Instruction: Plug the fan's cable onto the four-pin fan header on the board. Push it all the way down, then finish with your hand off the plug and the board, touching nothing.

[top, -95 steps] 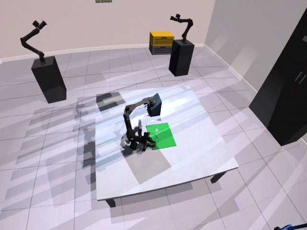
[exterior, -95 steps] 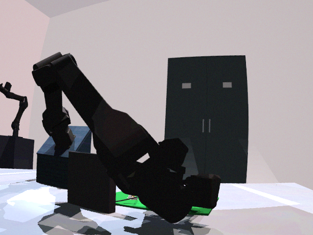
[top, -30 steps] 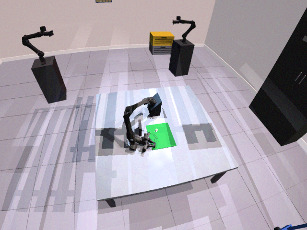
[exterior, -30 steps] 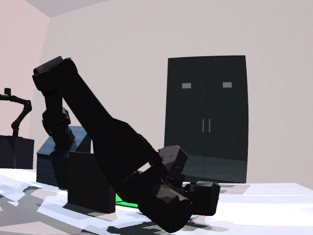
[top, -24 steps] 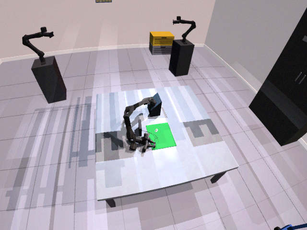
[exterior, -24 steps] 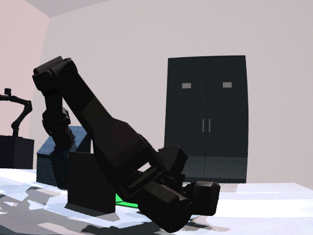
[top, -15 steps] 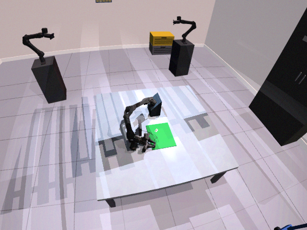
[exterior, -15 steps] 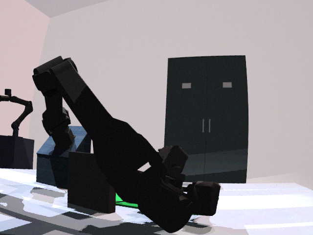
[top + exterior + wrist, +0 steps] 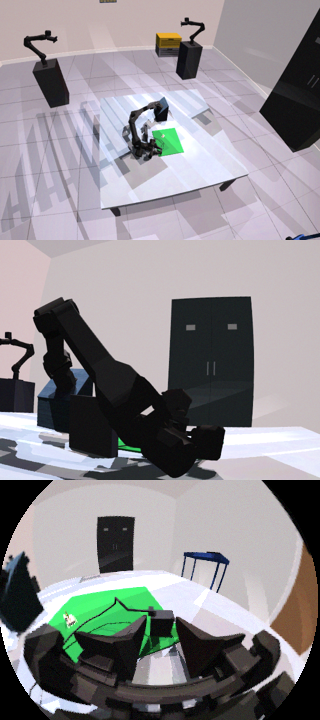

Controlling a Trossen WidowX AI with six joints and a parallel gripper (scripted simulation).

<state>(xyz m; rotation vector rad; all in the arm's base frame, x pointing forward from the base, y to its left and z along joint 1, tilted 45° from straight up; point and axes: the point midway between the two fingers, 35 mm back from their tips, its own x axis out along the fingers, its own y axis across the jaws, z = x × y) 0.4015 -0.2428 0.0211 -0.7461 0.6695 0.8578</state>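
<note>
Now: gripper tip 10 mm above the black plug. From my gripper tip the other things lie so: black fan block 220 mm behind, 60 mm to the right, 30 mm above; then green board 100 mm behind, 110 mm to the left, 50 mm below.
</note>
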